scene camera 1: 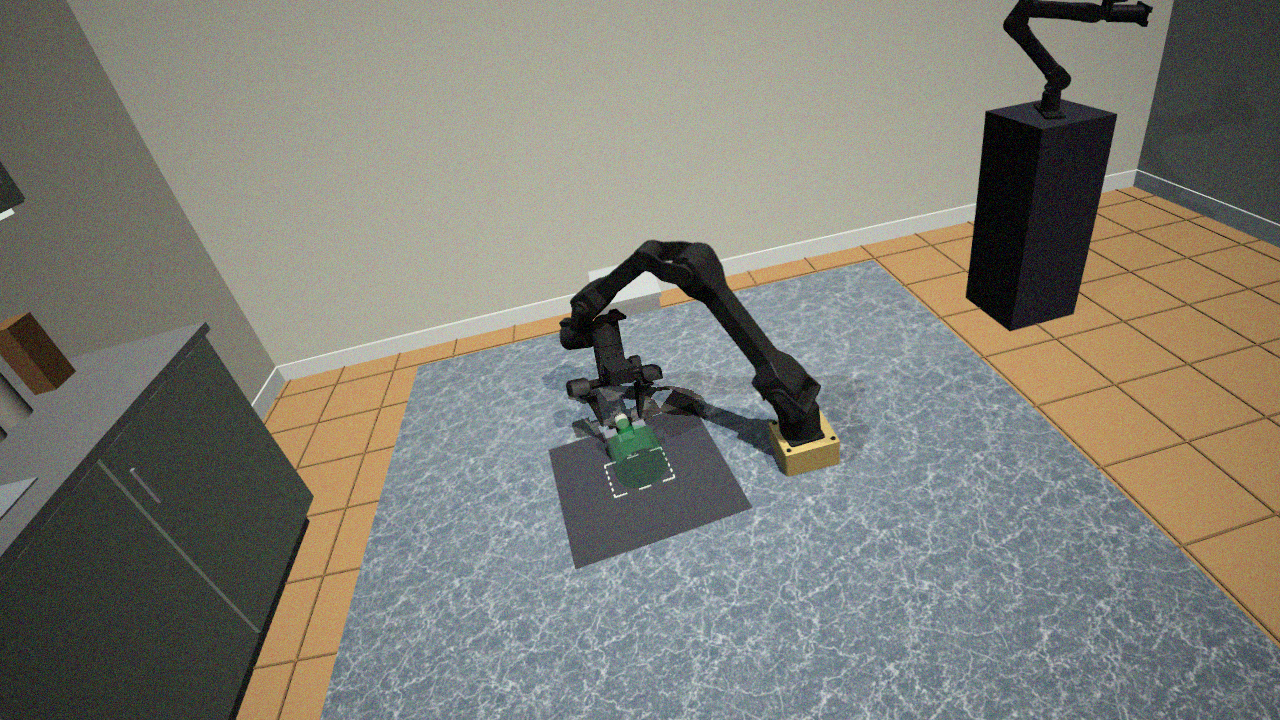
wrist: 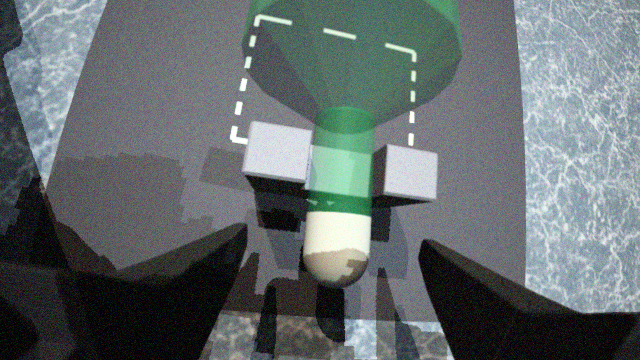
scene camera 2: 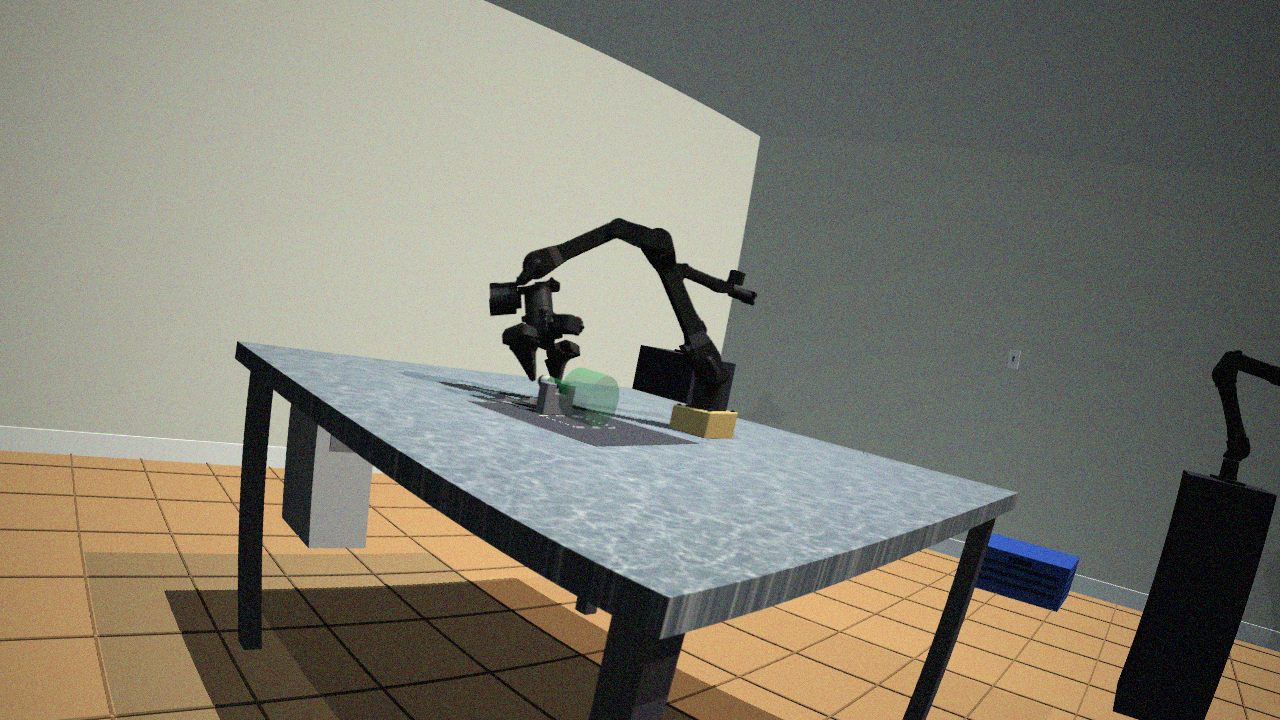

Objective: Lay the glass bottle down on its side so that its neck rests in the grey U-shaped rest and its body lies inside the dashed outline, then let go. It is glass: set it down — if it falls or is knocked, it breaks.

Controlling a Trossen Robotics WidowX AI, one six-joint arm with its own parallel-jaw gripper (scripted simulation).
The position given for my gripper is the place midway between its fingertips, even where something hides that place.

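Gripper (scene camera 2: 545,384), in scene camera 1 the same gripper (scene camera 1: 621,422), in the wrist view again my gripper (wrist: 334,241): open, holds nothing. Green glass bottle (scene camera 1: 637,457) present. Dark mat (scene camera 1: 599,526) present, with the mat (wrist: 145,164) visible in the wrist view and the mat (scene camera 2: 622,434) in scene camera 2.
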